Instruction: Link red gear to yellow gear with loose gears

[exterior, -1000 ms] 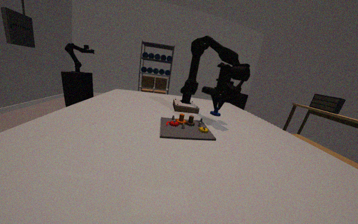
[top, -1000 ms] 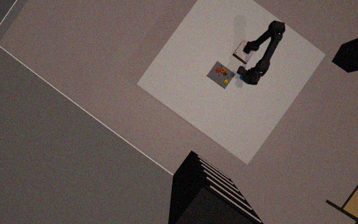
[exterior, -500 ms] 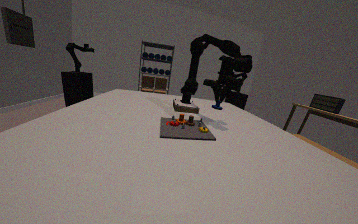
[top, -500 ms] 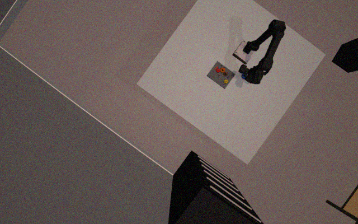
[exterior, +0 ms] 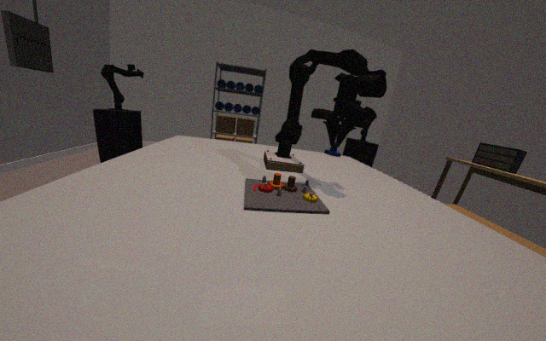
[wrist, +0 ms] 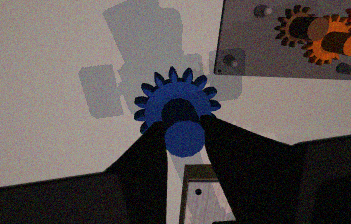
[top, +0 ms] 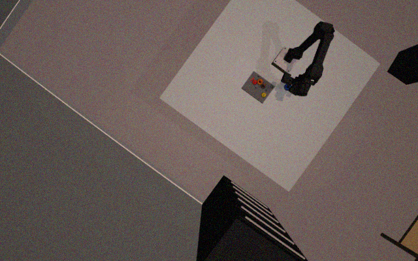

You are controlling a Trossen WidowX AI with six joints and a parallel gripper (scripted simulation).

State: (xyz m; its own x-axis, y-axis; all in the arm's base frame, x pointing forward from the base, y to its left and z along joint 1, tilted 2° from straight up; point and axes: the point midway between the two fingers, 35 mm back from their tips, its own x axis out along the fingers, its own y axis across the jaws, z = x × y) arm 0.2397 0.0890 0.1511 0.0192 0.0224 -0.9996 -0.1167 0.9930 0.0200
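The brown gear lies 14 cm to the right of my gripper tip, 12 cm below it and 4 cm ahead of it. Also, from my gripper tip: orange gear: 18 cm to the right, 12 cm below, 3 cm ahead; then blue gear: 1 cm below; then yellow gear: 13 cm below, 10 cm to the right, 10 cm ahead.
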